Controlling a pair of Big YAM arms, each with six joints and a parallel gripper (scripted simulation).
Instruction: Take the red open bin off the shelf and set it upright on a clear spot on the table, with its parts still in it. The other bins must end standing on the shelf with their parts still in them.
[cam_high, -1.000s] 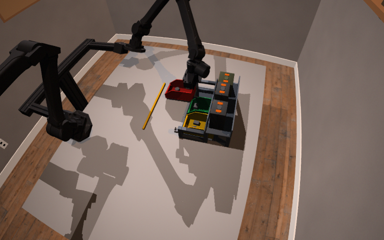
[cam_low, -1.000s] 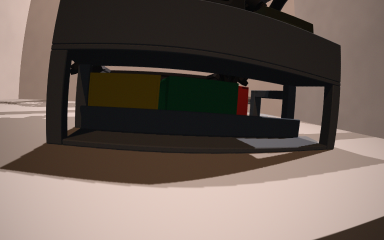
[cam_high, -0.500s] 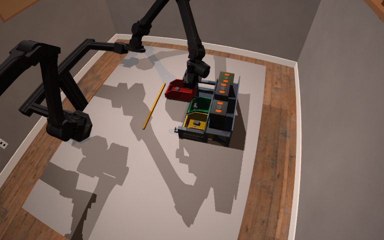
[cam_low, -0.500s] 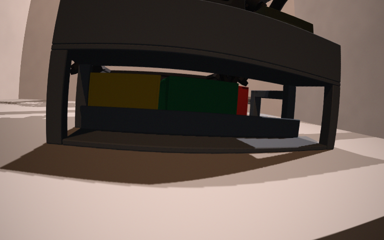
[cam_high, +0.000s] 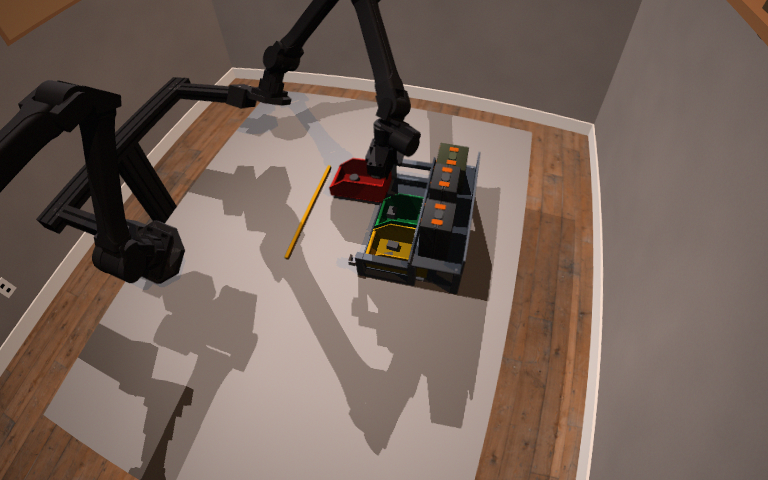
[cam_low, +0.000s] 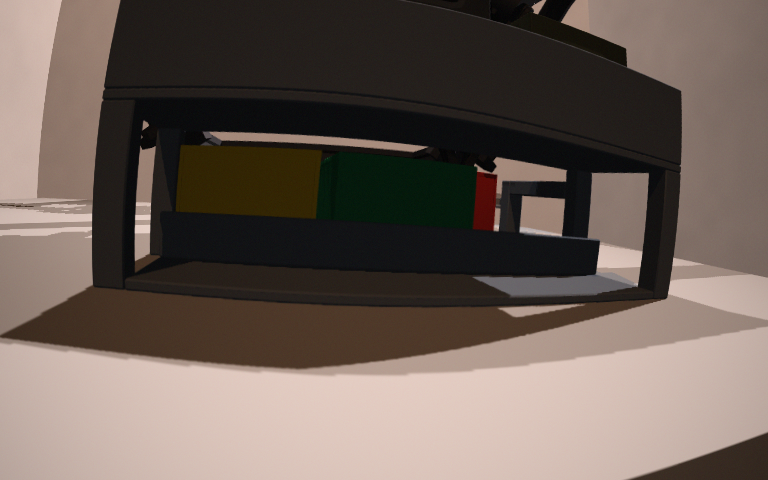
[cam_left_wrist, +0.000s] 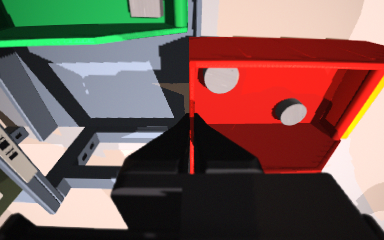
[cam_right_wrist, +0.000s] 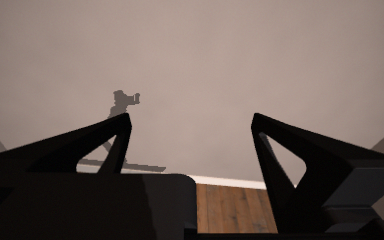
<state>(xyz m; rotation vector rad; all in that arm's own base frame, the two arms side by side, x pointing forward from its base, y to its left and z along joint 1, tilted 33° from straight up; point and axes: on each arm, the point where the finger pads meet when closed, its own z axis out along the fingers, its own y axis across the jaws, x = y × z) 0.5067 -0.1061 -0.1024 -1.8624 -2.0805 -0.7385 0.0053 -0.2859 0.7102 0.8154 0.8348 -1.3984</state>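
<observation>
The red open bin lies 8 cm behind my left hand and 3 cm below it. From my left hand the other things lie so: grey shelf: 12 cm ahead, 10 cm to the right, 1 cm below; then green bin: 11 cm to the right, 9 cm ahead, 4 cm below.
</observation>
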